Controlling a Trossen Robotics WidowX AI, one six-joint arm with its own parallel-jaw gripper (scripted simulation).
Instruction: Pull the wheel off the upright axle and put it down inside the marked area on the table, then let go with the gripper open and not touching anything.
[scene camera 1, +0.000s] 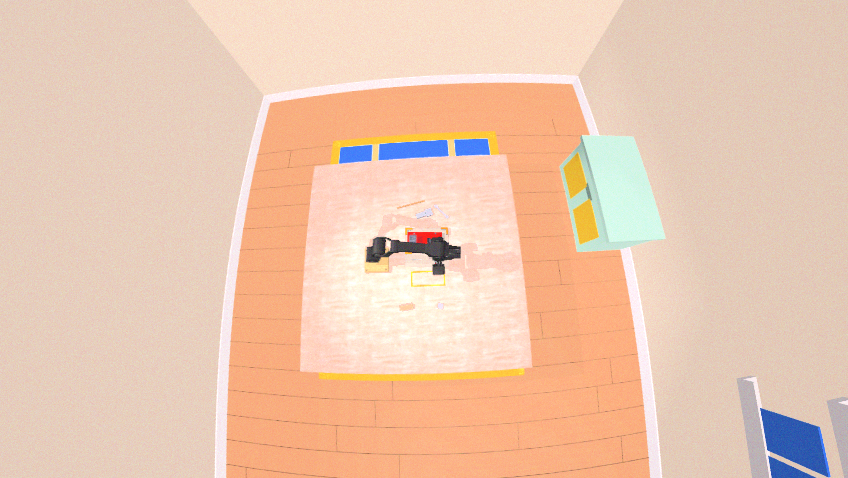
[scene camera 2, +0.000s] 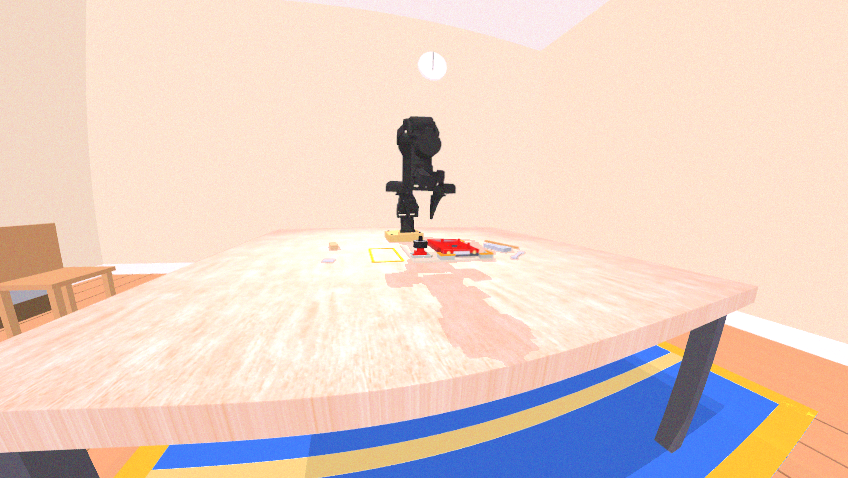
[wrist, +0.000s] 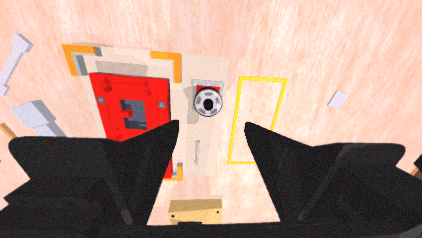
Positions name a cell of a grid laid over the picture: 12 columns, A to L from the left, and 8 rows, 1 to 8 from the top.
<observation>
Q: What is the gripper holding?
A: Nothing.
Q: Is the gripper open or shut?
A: Open.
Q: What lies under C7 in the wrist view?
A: The gripper.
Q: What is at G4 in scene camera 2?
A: The gripper.
</observation>
